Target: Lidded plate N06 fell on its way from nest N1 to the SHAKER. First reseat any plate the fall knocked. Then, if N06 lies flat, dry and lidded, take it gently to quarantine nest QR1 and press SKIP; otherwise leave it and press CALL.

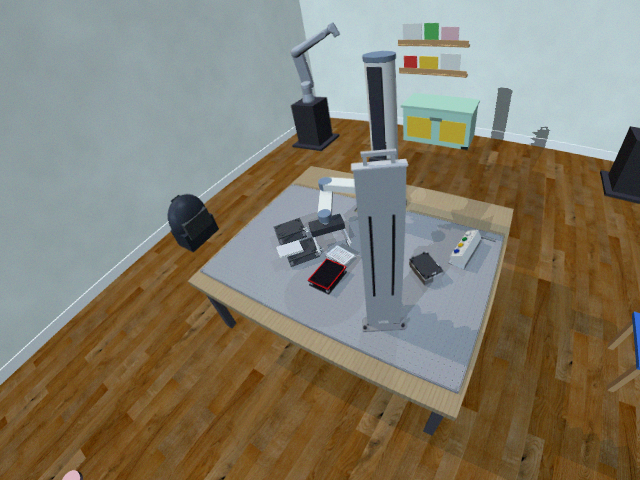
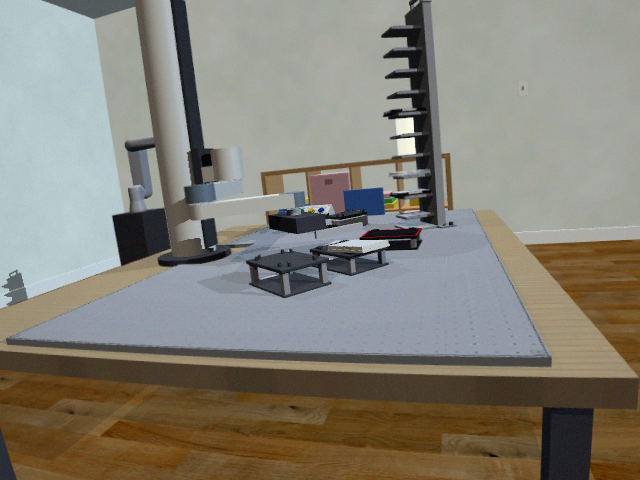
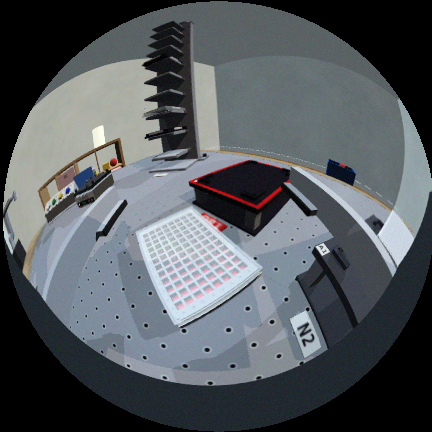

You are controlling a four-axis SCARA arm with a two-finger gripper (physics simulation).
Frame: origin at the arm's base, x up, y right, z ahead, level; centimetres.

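Seen in the pictures: gripper, between the fingertips: (image 1: 335,249) (image 2: 345,224) (image 3: 198,180); arm's base, origin of its link: (image 2: 195,257).
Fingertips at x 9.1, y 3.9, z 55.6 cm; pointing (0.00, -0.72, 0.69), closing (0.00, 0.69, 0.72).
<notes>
Pixels of each thing's top centre, then the offset from my fingertips to it. "pt": a spot on its surface instead.
- white well plate, centre of its top: (image 3: 182,247) (image 1: 340,254) dz -2.6, dx -6.0, dy -0.7 cm
- red-rimmed nest QR1, centre of its top: (image 3: 251,171) (image 2: 391,230) (image 1: 326,272) dz +13.0, dx -3.2, dy -2.4 cm
- Nest N2, centre of its top: (image 3: 387,256) (image 2: 347,245) (image 1: 300,247) dz +4.6, dx -2.6, dy +19.4 cm
- white plate, centre of its top: (image 2: 357,241) (image 1: 289,247) dz +8.2, dx -0.8, dy +23.8 cm
- button box, centre of its top: (image 2: 307,206) (image 3: 56,193) (image 1: 467,241) dz -30.7, dx +0.5, dy -59.1 cm
- second black nest, centre of its top: (image 2: 285,254) (image 1: 288,226) dz -5.9, dx -1.0, dy +34.9 cm
- dark device, a spot on its surface: (image 3: 95,191) pt dz -9.6, dx -5.1, dy -36.8 cm
A white well plate (image 1: 340,254) (image 3: 197,265), evidently N06, lies on the mat beside the red-rimmed nest QR1 (image 1: 327,274) (image 2: 391,234) (image 3: 240,182). It looks flat, and pinkish wells show. I cannot tell whether its lid is on. No wet patch shows around it. QR1 holds no plate. Nest N2 (image 1: 310,253) (image 3: 330,280) bears another white plate (image 1: 289,249) (image 2: 356,245) (image 3: 396,237), shifted to one side and overhanging. My gripper (image 1: 332,241) (image 3: 198,180) is open and empty above N06, one finger to each side. The button box (image 1: 465,249) (image 3: 61,200) stands at the table's far side.
A tall shelf tower (image 1: 382,242) (image 2: 434,103) (image 3: 192,100) stands near QR1. A second black nest (image 1: 290,229) (image 2: 286,261) holds no plate. A dark device (image 1: 425,265) (image 3: 95,191) with a green light stands near the button box. The arm's column (image 2: 165,129) rises at the table's edge.
</notes>
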